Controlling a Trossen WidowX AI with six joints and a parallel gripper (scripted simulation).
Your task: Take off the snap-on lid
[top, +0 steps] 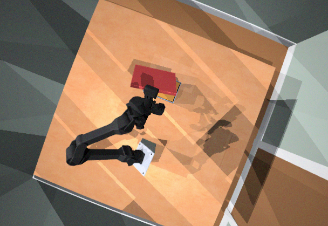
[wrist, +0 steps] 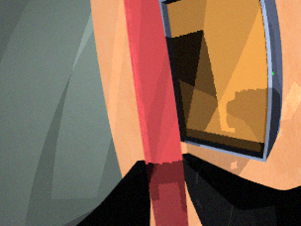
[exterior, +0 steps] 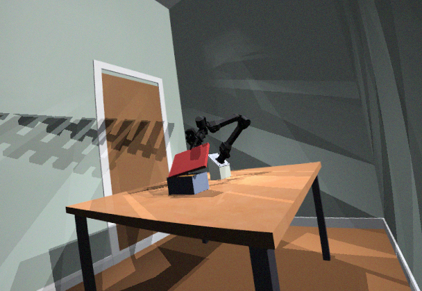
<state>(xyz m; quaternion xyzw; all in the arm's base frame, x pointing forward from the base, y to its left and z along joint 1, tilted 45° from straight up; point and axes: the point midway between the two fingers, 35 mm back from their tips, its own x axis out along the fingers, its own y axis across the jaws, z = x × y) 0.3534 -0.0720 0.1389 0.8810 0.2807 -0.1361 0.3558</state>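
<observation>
Right now the red lid is 6 cm ahead of my gripper tip, 2 cm to the left of it and 5 cm below it. From my gripper tip the other things lie so: blue-grey storage box 4 cm ahead, 3 cm to the right, 19 cm below.
</observation>
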